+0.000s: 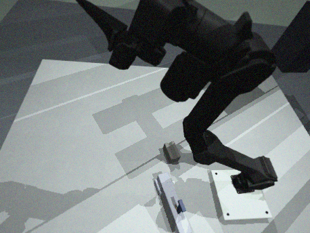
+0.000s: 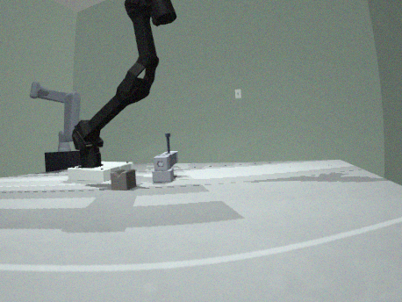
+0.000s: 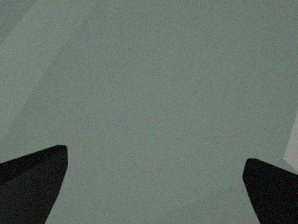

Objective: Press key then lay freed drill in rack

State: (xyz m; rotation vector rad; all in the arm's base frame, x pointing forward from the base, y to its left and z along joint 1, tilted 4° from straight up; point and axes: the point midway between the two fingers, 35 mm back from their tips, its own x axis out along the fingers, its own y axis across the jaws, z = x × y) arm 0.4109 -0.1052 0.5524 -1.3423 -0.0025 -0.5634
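My gripper tip is now 190 mm past the blue key, 220 mm to the right of it and 480 mm above it. The rest, counted from my gripper tip: housing (190 mm behind, 190 mm to the left, 540 mm below); drill (180 mm behind, 170 mm to the left, 530 mm below); rack (230 mm behind, 10 mm to the left, 560 mm below).
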